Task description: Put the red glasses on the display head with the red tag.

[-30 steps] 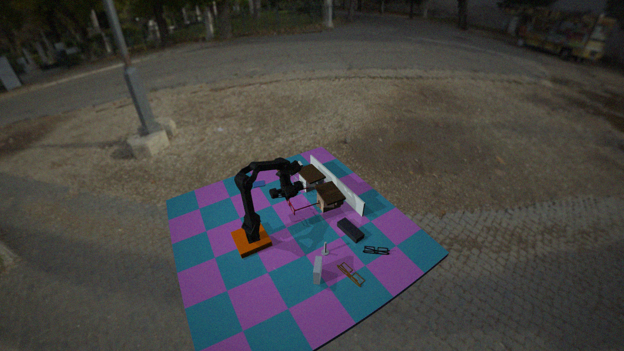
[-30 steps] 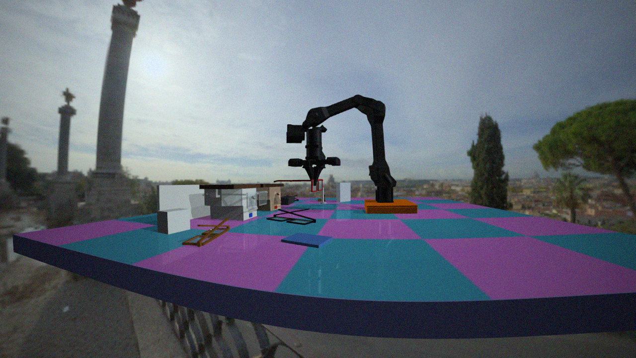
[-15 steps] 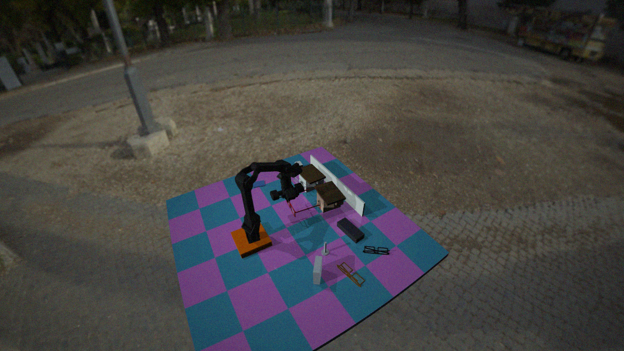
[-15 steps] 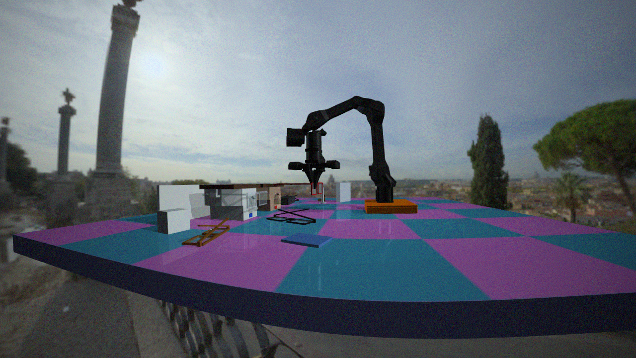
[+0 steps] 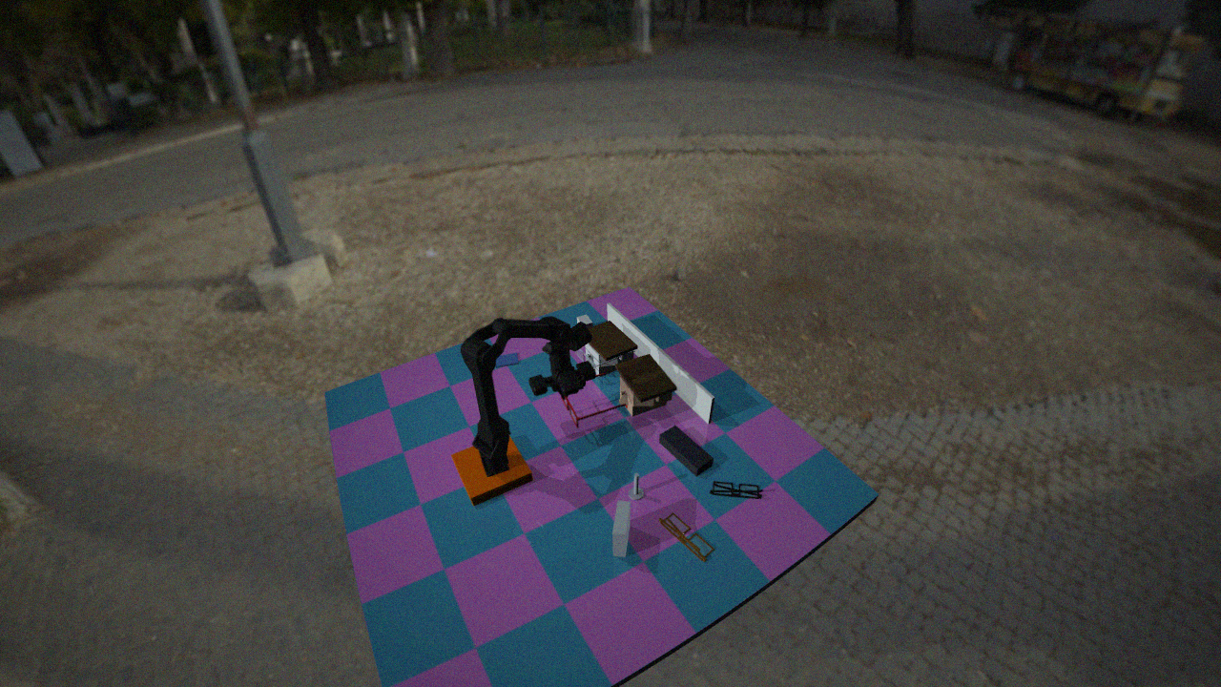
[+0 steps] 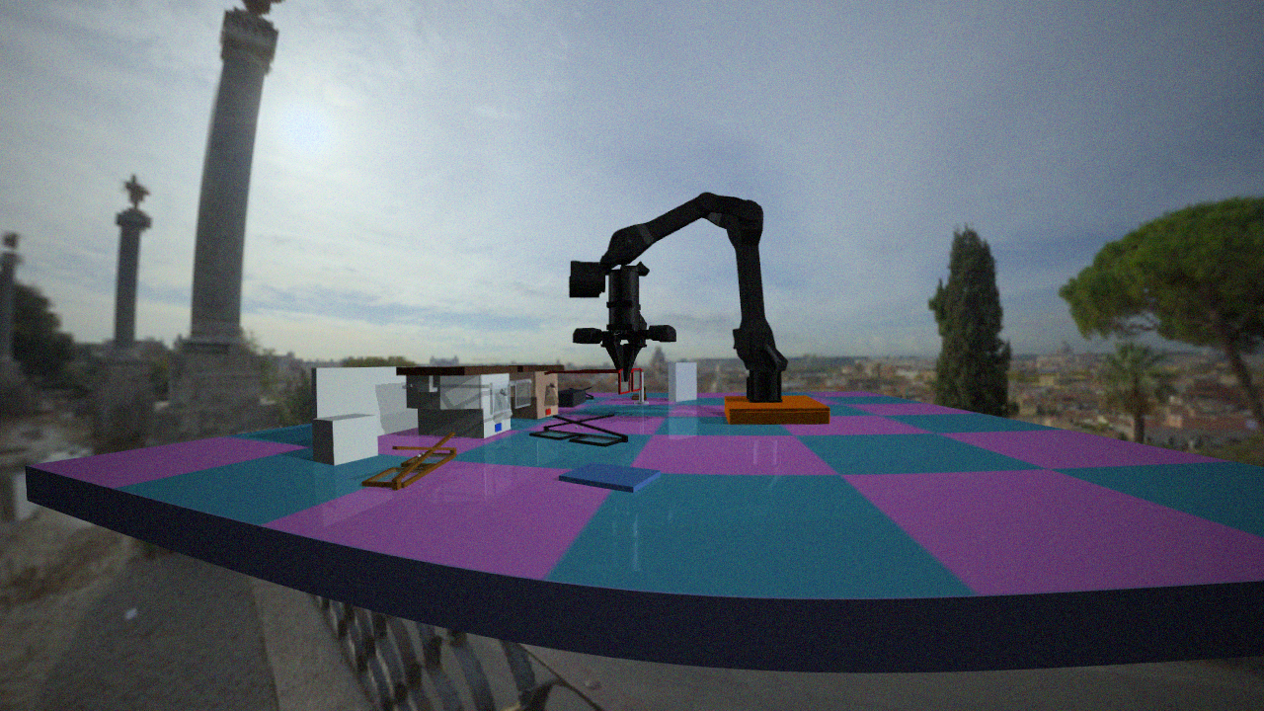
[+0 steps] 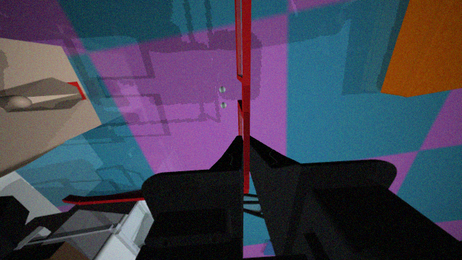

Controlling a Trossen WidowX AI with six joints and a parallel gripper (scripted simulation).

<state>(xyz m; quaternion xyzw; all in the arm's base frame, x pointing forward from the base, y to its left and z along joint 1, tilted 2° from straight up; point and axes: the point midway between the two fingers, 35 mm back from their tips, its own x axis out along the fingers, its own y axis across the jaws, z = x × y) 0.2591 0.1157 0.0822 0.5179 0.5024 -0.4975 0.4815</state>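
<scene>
Now: gripper tip 220 mm short of the skin-coloured head, 50 mm to the left of it and 20 mm above it. From my gripper tip the other things lie so: post: 60 mm ahead, 350 mm to the right, 50 mm below; then pale translucent head: 200 mm ahead, 170 mm to the left, 20 mm below; then white wall: 350 mm ahead, 70 mm to the left, 20 mm below.
</scene>
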